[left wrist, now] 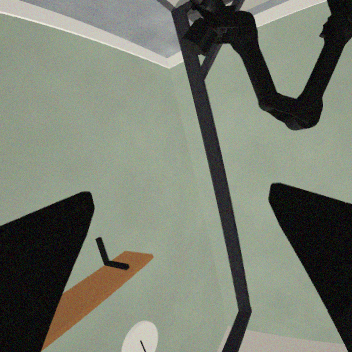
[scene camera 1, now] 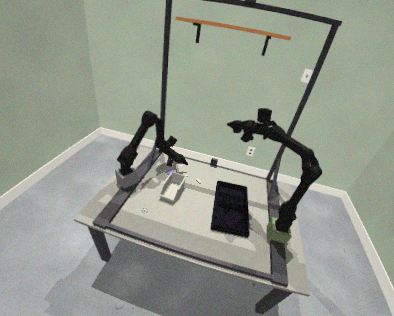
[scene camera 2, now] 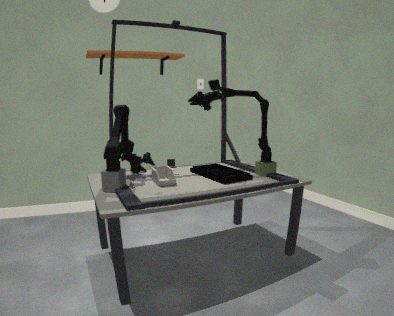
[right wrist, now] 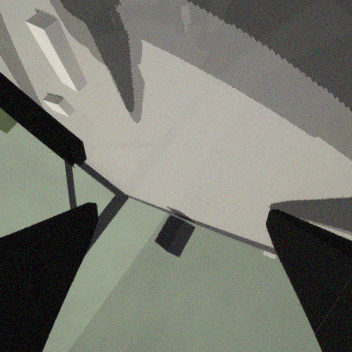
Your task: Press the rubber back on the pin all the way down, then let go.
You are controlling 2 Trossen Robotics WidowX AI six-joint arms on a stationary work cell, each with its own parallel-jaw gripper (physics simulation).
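Places are measured from the left arm's base along level axes (x up, y left, z back), in metres.
Pixels of known places: left gripper, fingertip midpoint: (left wrist: 181, 195) (scene camera 1: 231, 124) (scene camera 2: 189, 102); right gripper, fingertip midpoint: (scene camera 1: 186, 164) (right wrist: 184, 214); left arm's base at its link origin: (scene camera 1: 281, 226) (scene camera 2: 266, 161); right arm's base at its link origin: (scene camera 1: 126, 170) (scene camera 2: 113, 170).
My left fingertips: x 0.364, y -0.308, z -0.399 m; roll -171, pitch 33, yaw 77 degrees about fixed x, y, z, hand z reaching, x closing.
Note:
For each thing: its top centre in the pictures, then the offset to it from my left fingertips. "*": a spot on its surface instead.
- small pale object at its top centre: (scene camera 1: 144, 209) dx -0.439, dy +0.393, dz -0.346 m
- blue-purple piece at its top centre: (scene camera 2: 143, 175) (scene camera 1: 170, 171) dx -0.438, dy +0.035, dz -0.324 m
- white open box at a spot on its surface: (scene camera 2: 164, 176) * dx -0.439, dy +0.111, dz -0.212 m
- white block at its top centre: (right wrist: 54, 107) (scene camera 1: 199, 180) dx -0.442, dy +0.041, dz -0.116 m
- black tray at its top centre: (scene camera 2: 220, 169) (scene camera 1: 232, 203) dx -0.413, dy +0.190, dz +0.124 m
A small pale object (scene camera 1: 144, 210) lies on the near left part of the table in scene camera 1; the pin and its rubber back are too small to tell apart there. A blue-purple piece (scene camera 1: 170, 172) (scene camera 2: 143, 176) lies low beneath the right arm. My right gripper (scene camera 1: 178, 164) (scene camera 2: 146, 165) (right wrist: 184, 214) is open and empty, low over the back left of the table, tilted toward the back edge. My left gripper (scene camera 1: 236, 131) (scene camera 2: 198, 105) (left wrist: 181, 195) is open and empty, high above the table and facing the wall. The pin does not show clearly in either wrist view.
A white open box (scene camera 1: 172, 189) (scene camera 2: 164, 176) stands in front of the right gripper. A white block (scene camera 1: 198, 181) (right wrist: 59, 105) and a longer one (right wrist: 62, 57) lie nearby. A black tray (scene camera 1: 230, 205) (scene camera 2: 220, 173) lies right of centre. A dark frame post (scene camera 1: 165, 75) rises behind the right arm.

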